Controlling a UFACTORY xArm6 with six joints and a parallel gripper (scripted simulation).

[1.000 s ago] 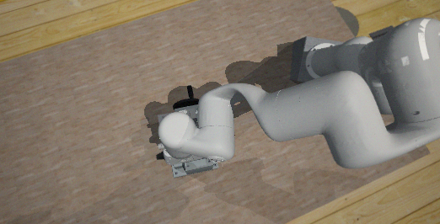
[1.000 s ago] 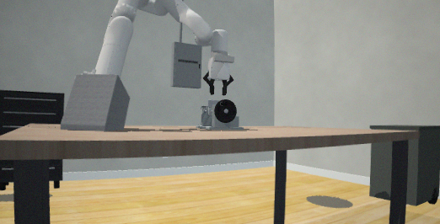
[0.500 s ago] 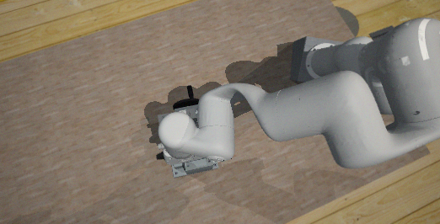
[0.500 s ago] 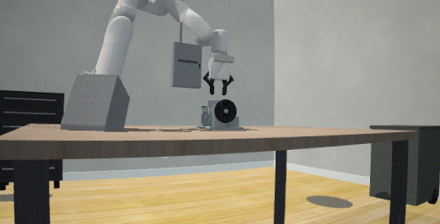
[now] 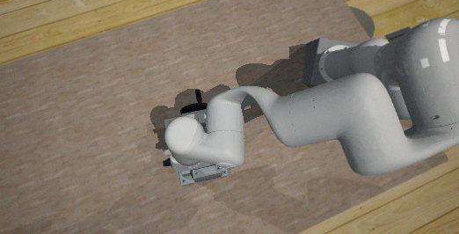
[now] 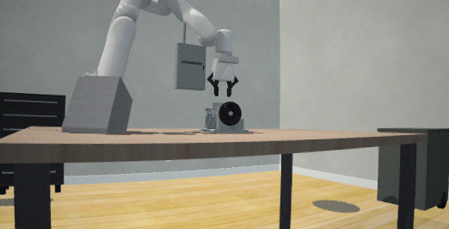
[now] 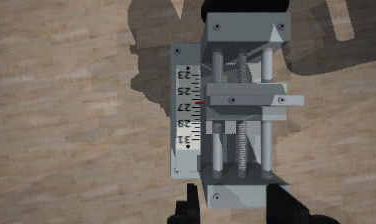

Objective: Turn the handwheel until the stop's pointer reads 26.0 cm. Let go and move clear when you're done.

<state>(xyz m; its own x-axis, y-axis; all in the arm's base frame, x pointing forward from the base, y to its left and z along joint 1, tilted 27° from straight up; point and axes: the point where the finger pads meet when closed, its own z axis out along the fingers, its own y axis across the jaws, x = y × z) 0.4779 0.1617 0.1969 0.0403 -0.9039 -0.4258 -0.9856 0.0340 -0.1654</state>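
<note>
My gripper is now 200 mm to the left of the handwheel, 80 mm above it and 40 mm past it. Also, from my hand: stop carriage 80 mm to the right, 80 mm below, 20 mm behind.
</note>
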